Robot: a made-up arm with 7 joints.
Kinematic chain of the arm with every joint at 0, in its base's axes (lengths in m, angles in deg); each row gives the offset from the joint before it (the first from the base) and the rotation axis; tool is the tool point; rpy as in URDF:
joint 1: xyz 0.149 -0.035 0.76 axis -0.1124 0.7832 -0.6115
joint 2: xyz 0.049 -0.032 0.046 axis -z
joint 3: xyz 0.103 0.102 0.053 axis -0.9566 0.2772 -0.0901
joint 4: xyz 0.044 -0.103 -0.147 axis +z
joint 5: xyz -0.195 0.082 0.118 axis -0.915 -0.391 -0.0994
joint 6: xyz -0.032 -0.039 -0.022 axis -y
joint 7: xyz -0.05 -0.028 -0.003 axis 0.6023 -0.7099 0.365
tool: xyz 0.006 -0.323 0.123 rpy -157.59 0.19 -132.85
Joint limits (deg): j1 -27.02..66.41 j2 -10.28..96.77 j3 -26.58..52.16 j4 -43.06..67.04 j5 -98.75..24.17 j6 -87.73..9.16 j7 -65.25..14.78
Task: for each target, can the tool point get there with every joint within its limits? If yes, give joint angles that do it. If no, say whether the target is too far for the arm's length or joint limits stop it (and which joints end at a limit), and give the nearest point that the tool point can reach.
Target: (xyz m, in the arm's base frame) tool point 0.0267 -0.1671 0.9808
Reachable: yes | joints 29.75 69.21 3.73 -7.03 -15.76 -47.31 -43.31
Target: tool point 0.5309 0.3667 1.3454
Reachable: no: joint limits stop it (at a limit: joint 3, joint 5, joint 6) | nearest point 0.3993 0.1778 1.1683 | short by 0.291 m
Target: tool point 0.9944 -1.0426 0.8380
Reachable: no: too far | nearest point 0.6033 -0.5075 0.8653 | short by 0.663 m
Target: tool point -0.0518 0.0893 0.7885
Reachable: yes | joints -14.02 74.58 23.23 -30.04 -41.55 -0.53 -1.01
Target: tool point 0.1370 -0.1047 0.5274
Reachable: yes | joints 11.01 67.40 -20.02 -27.14 -73.61 -28.48 -47.18
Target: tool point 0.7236 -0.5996 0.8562
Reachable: no: joint limits stop it (at a limit: joint 1, joint 3, joint 4, joint 6) | nearest point 0.6288 -0.4873 0.8630 | short by 0.147 m
